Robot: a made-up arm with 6 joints.
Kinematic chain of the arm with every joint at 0, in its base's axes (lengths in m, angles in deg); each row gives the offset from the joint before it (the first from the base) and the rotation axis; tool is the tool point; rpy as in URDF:
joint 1: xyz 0 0 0.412 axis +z
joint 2: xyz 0 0 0 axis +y
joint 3: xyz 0.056 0 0.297 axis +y
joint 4: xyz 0.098 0 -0.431 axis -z
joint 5: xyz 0 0 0 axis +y
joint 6: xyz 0.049 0 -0.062 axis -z
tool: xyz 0 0 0 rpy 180 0 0
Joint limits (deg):
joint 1: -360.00..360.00
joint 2: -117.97..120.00
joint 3: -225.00..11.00
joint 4: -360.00..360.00
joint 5: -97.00..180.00
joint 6: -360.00..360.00
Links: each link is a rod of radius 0.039 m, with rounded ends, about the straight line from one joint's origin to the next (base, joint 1, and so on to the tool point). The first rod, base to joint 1, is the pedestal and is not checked.
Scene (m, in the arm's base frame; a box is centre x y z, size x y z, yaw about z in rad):
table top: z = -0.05
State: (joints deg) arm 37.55 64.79 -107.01 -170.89 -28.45 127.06
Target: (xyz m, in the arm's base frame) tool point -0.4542 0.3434 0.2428
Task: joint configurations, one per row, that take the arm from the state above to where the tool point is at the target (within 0.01 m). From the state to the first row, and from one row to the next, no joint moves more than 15 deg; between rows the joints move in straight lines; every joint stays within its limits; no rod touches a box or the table.
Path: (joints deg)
1: 52.21 62.46 -104.42 -169.26 -30.06 127.06
2: 66.87 60.13 -101.82 -167.64 -31.68 127.06
3: 81.54 57.80 -99.23 -166.01 -33.29 127.06
4: 96.20 55.46 -96.63 -164.39 -34.90 127.06
5: 110.86 53.13 -94.04 -162.76 -36.52 127.06
6: 125.52 50.80 -91.44 -161.14 -38.13 127.06
7: 140.18 48.47 -88.85 -159.51 -39.74 127.06

